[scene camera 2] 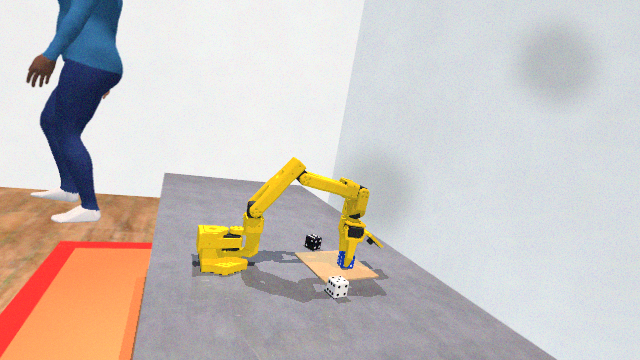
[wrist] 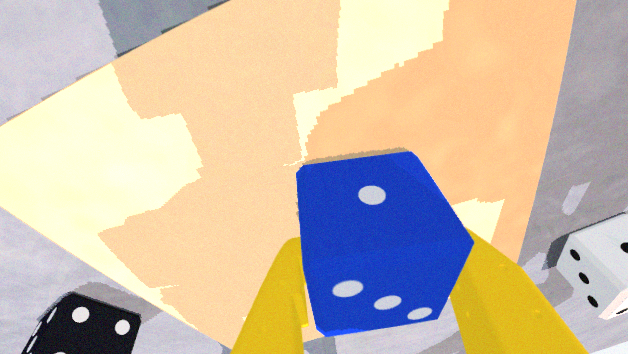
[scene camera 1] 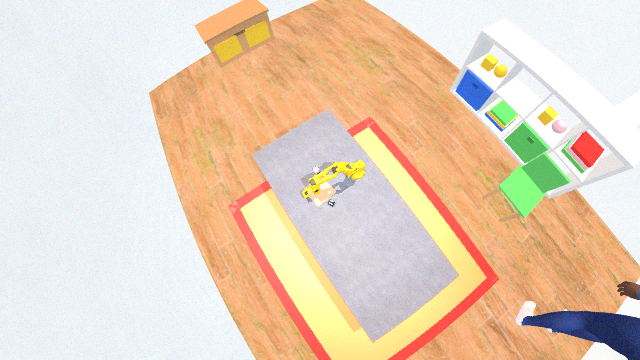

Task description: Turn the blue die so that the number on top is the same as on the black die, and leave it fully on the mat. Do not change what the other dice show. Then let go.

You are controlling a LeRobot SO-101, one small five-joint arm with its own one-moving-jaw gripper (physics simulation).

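Frame: origin at the arm's base, x right, y back, z down, level; centimetres.
Seen in the pictures: hand at its tool point: [scene camera 2: 341,258] [wrist: 307,253] [scene camera 1: 317,192]; arm's base at its link origin: [scene camera 2: 231,262] [scene camera 1: 352,173].
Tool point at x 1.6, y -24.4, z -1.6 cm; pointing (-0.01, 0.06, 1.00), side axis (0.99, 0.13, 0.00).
Pixels of each thing's middle, then the offset from my tool point to it. Level surfaces: height alone.
- blue die at the middle of its body: [wrist: 369,241] [scene camera 2: 345,259] dz -0.3, dx +1.5, dy -0.3 cm
- tan mat at the middle of its body: [wrist: 327,240] [scene camera 2: 335,264] [scene camera 1: 319,191] dz +1.4, dx +0.5, dy +1.5 cm
- black die at the middle of its body: [scene camera 2: 313,242] [scene camera 1: 331,202] dz +0.1, dx -9.8, dy +3.1 cm
- white die at the middle of its body: [wrist: 615,266] [scene camera 2: 337,286] [scene camera 1: 316,170] dz +0.1, dx +12.4, dy +7.1 cm
- grey table at its surface level: dz +1.6 cm
My gripper [scene camera 2: 347,263] [wrist: 385,240] is shut on the blue die [scene camera 2: 341,259] [wrist: 372,225], with a jaw on each side. In the wrist view its upper face shows one pip and the side below it shows three. The die is over the tan mat [scene camera 1: 320,203] [scene camera 2: 314,262] [wrist: 240,75]; whether it touches the mat I cannot tell. The black die [scene camera 1: 331,203] [scene camera 2: 313,242] [wrist: 100,337] stands off the mat; its top is partly cut off in the wrist view, with several pips. The white die [scene camera 1: 316,170] [scene camera 2: 337,287] [wrist: 592,265] stands off the opposite side.
The grey table [scene camera 1: 380,250] [scene camera 2: 240,325] carries the arm, mat and dice. The arm's base [scene camera 1: 358,170] [scene camera 2: 222,250] stands near one long edge. A shelf unit [scene camera 1: 555,52], a green chair [scene camera 1: 522,190] and a person [scene camera 1: 580,322] [scene camera 2: 80,110] are away from the table.
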